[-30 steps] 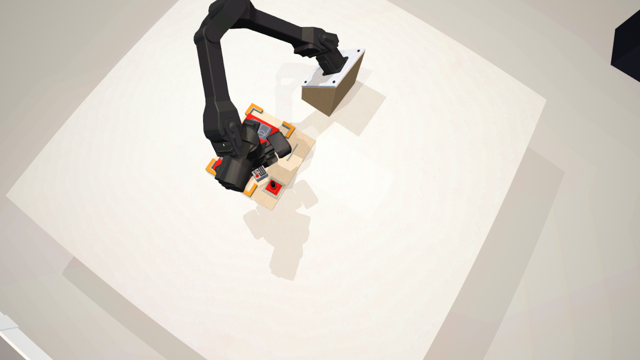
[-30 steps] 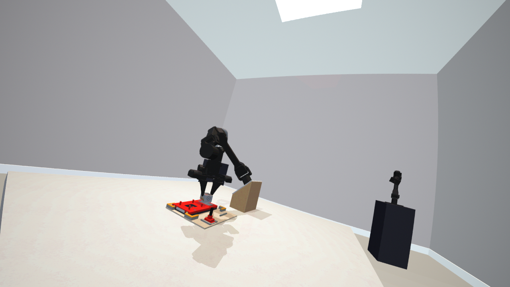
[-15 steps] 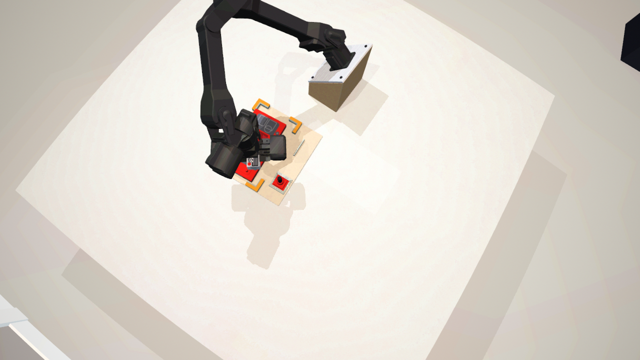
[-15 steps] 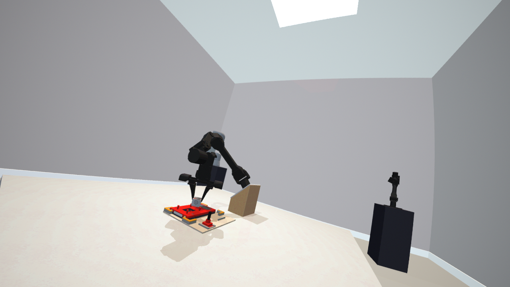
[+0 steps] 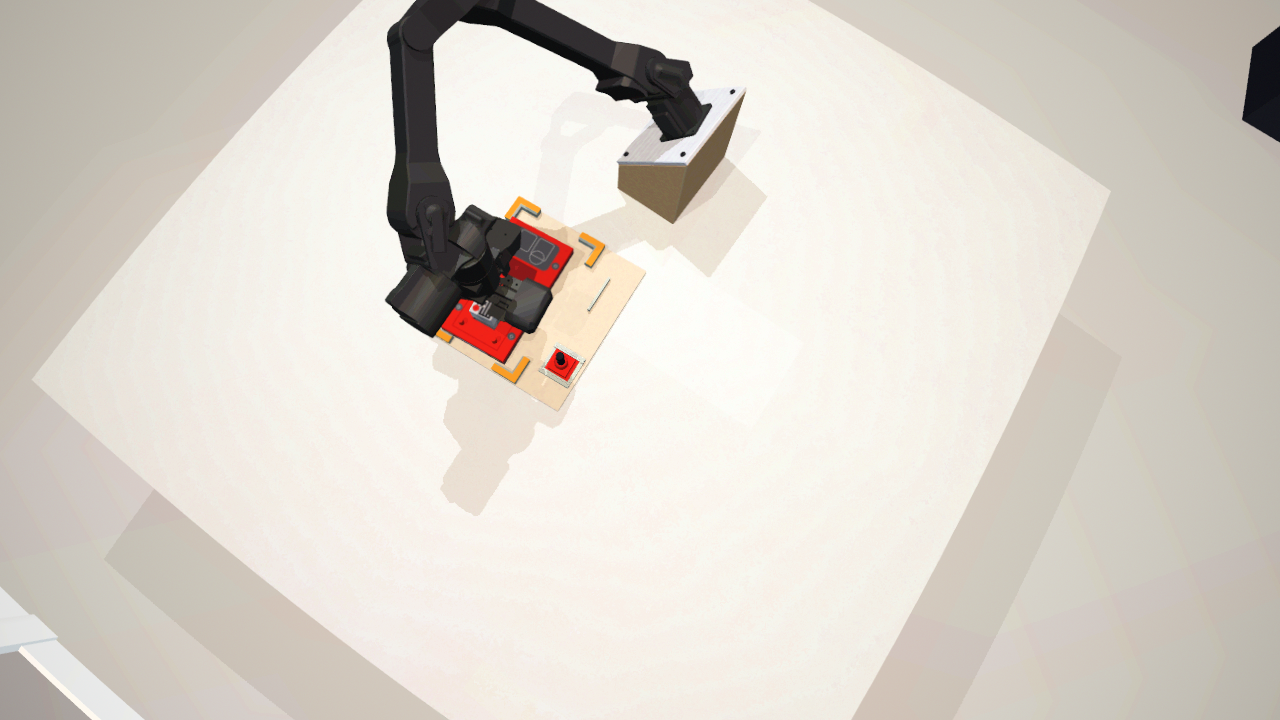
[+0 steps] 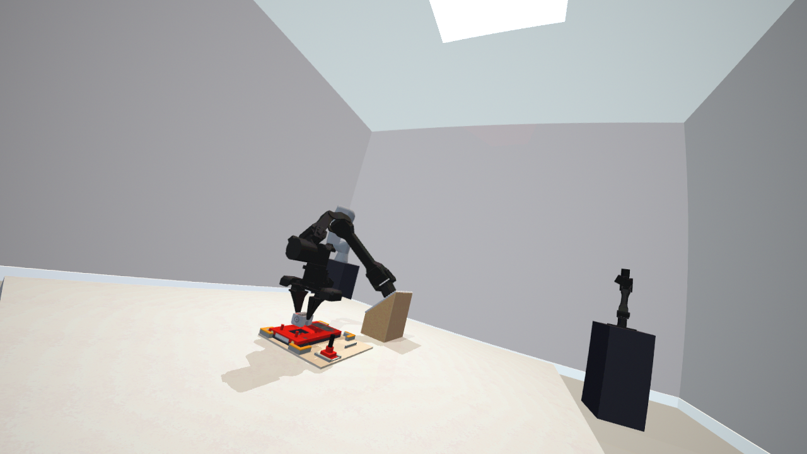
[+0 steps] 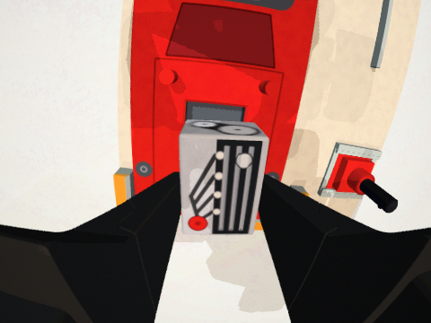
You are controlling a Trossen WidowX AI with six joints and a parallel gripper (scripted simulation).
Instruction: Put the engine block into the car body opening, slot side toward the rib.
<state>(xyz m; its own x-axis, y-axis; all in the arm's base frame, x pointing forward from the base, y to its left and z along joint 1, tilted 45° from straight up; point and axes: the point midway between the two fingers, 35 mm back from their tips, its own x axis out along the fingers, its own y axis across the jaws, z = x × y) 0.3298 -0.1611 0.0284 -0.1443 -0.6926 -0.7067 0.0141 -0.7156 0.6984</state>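
My gripper tip is now 1 cm above the engine block.
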